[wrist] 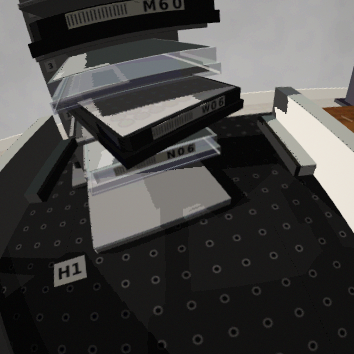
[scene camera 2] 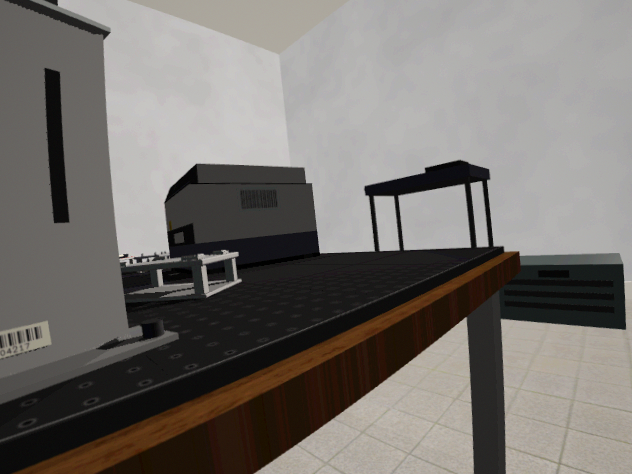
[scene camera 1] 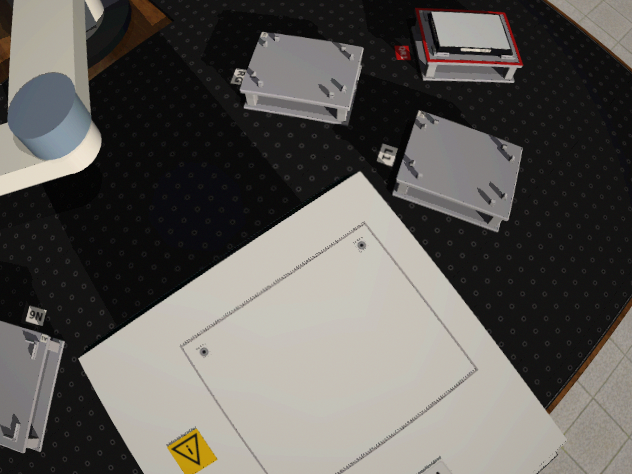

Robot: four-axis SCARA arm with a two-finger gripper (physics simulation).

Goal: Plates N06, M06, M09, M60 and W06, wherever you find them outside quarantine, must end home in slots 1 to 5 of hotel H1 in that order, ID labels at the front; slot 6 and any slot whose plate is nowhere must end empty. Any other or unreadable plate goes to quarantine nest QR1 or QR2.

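Places are measured from the arm's base along level axes (x right, y ahead, z up), in centimetres.
Pixels of known places: gripper, fingertip midpoint: [wrist: 162,114].
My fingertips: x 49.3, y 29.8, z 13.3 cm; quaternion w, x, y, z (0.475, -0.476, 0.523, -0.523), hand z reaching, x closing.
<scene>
Ahead of a thing's pixels: the offset from my fingertips to its top centre. "spot": to the spot under its first point.
In the wrist view my gripper [wrist: 162,114] is open, with its fingers spread left and right of the stack in hotel H1 {spot: dx +2.8, dy +4.1, dz -11.3 cm} [wrist: 135,220]. Black plate W06 {dx +5.2, dy +1.7, dz +0.8 cm} [wrist: 172,125] sits askew and looks tilted, one corner toward the camera, its label at the front right. Clear plate N06 {spot: dx +0.6, dy -1.5, dz -2.9 cm} [wrist: 192,150] lies below it, label at the front. Clear plateware {dx +6.1, dy +2.2, dz +2.9 cm} [wrist: 150,65] without a readable label lies above W06. Black plate M60 {dx +6.1, dy +2.2, dz +5.6 cm} [wrist: 122,20] is at the top, label at the front. In scene camera 1 a white-topped plate {dx -95.8, dy +26.9, dz -5.6 cm} [scene camera 1: 472,31] sits on red-rimmed nest QR1 {dx -95.8, dy +26.9, dz -6.5 cm} [scene camera 1: 474,63]; its label is unreadable. M06 and M09 cannot be identified.
Scene camera 1 shows the arm [scene camera 1: 48,117], nests RG {dx -70.6, dy +14.7, dz -6.1 cm} [scene camera 1: 306,68] and L1 {dx -76.1, dy +41.5, dz -6.1 cm} [scene camera 1: 459,165], another nest {spot: dx -11.1, dy +23.7, dz -7.1 cm} [scene camera 1: 17,377] at lower left, and a large white housing {dx -39.4, dy +52.3, dz +13.1 cm} [scene camera 1: 326,326]. Scene camera 2 shows a grey housing {spot: dx +14.5, dy +7.7, dz -1.6 cm} [scene camera 2: 56,204] and a grey machine {spot: dx -25.2, dy +46.3, dz +0.9 cm} [scene camera 2: 245,214].
</scene>
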